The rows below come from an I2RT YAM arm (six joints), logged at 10 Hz.
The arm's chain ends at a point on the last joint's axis. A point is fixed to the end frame.
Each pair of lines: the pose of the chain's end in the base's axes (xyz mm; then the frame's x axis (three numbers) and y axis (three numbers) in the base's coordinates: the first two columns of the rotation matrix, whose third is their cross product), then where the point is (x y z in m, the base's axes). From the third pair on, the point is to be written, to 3 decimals.
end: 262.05 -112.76 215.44 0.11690 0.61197 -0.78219 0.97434 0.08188 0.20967
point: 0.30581 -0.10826 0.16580
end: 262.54 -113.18 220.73 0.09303 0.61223 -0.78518 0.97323 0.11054 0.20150
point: 0.30576 -0.10760 0.17072
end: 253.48 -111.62 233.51 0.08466 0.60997 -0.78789 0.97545 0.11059 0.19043
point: 0.296 -0.106 0.183
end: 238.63 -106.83 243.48 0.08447 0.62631 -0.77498 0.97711 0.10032 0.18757
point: 0.281 -0.101 0.193
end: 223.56 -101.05 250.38 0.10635 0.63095 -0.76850 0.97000 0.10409 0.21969
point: 0.268 -0.094 0.201
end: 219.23 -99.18 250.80 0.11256 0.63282 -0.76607 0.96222 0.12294 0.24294
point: 0.264 -0.092 0.203
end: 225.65 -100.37 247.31 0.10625 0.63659 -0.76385 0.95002 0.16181 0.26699
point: 0.272 -0.091 0.200
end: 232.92 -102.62 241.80 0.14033 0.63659 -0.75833 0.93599 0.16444 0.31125
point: 0.281 -0.093 0.197
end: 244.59 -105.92 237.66 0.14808 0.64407 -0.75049 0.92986 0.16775 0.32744
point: 0.293 -0.096 0.194
